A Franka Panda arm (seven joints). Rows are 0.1 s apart.
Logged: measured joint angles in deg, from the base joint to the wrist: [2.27, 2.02, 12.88, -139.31, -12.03, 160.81, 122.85]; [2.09, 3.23, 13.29, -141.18, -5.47, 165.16, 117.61]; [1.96, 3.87, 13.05, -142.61, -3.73, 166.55, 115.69]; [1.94, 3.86, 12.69, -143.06, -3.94, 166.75, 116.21]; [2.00, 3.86, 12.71, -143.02, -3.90, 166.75, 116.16]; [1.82, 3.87, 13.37, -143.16, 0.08, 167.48, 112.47]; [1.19, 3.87, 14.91, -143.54, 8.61, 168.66, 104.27]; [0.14, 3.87, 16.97, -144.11, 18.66, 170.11, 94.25]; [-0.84, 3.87, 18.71, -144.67, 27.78, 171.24, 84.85]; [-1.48, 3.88, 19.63, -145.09, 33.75, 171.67, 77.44]
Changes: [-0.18, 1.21, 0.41, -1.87, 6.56, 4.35, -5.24]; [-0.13, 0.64, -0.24, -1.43, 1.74, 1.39, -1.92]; [-0.02, -0.01, -0.36, -0.45, -0.21, 0.20, 0.52]; [0.06, 0.00, 0.02, 0.04, 0.04, 0.00, -0.05]; [-0.18, 0.01, 0.66, -0.14, 3.98, 0.73, -3.69]; [-0.63, 0.00, 1.54, -0.38, 8.53, 1.18, -8.20]; [-1.05, 0.00, 2.06, -0.57, 10.05, 1.45, -10.02]; [-0.98, 0.00, 1.74, -0.56, 9.12, 1.13, -9.40]; [-0.64, 0.01, 0.92, -0.42, 5.97, 0.43, -7.41]
